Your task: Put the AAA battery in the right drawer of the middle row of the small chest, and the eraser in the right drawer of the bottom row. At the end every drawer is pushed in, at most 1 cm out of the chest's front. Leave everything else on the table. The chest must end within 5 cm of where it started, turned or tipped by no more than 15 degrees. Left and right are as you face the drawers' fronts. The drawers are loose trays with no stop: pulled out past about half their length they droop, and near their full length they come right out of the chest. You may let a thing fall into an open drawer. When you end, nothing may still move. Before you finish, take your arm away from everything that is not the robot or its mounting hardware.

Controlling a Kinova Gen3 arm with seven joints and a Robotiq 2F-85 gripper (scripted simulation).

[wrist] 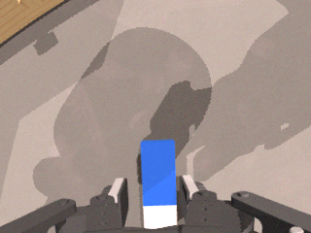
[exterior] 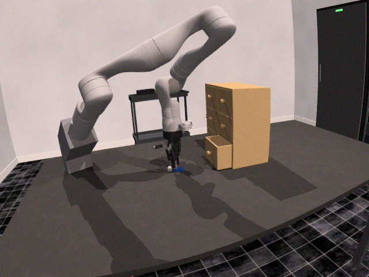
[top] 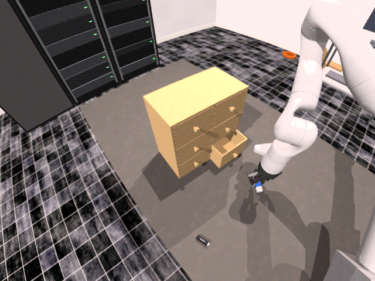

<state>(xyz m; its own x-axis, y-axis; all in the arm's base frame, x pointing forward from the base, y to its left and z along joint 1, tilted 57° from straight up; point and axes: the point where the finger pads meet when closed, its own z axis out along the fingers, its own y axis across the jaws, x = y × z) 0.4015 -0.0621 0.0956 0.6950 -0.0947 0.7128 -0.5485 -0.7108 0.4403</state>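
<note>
Right now my hand is 10 mm past the white eraser and 30 mm above it. From my hand the other things lie so: green AAA battery: 310 mm ahead, 30 mm to the right, 90 mm above; then dark AAA battery: 20 mm ahead, 310 mm to the left, 30 mm below.
</note>
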